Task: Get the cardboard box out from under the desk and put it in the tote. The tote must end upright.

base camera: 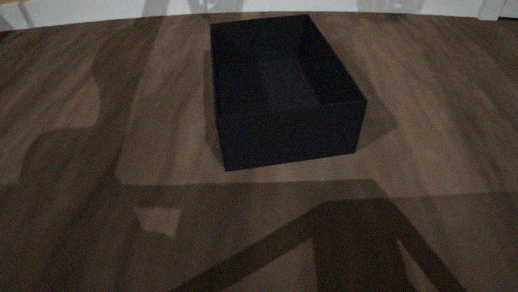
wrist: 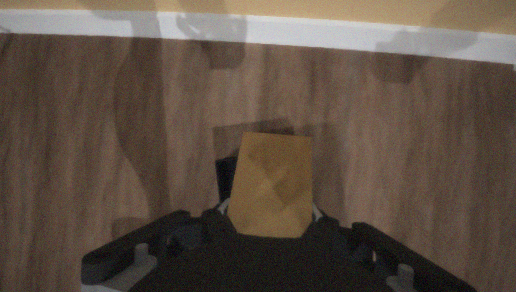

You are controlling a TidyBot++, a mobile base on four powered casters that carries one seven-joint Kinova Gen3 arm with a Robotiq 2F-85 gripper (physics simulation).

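Frame: origin at the arm's base, x ahead, y left, z up, level; centimetres.
Seen in the pictures: gripper, between the fingertips: (wrist: 269,211).
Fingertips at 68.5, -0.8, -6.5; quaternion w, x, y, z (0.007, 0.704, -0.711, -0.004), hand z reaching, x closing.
Observation:
Pixels of each thing's top centre, then the offset from my fingertips to it, as dx, dy, dz. Level surfaces: height alone.
- dark tote, centre of its top: (base camera: 272,53) -11.2, -0.2, -23.2
- tan cardboard box, centre of its top: (wrist: 271,210) +1.7, -0.1, +4.4
- Wooden floor, height of its surface: dz -33.2
The dark tote (base camera: 290,137) stands upright on the floor in the base camera view, its open top up and its inside visible. In the wrist view a small dark corner of the tote (wrist: 226,175) shows at the left of the cardboard box. The tan cardboard box (wrist: 274,185) is held in my gripper (wrist: 269,211), which is shut on its two sides. The box hides most of the tote in the wrist view, so the box is above the tote or in front of it along the line of sight. The box and the gripper do not show in the base camera view. The desk does not show.
A white baseboard (base camera: 350,6) (wrist: 320,32) runs along the wall behind the tote. The yellowish wall (wrist: 350,11) rises above it in the wrist view. Wooden floor (base camera: 165,155) (wrist: 75,125) surrounds the tote, with dark shadows across it, some of them arm-shaped.

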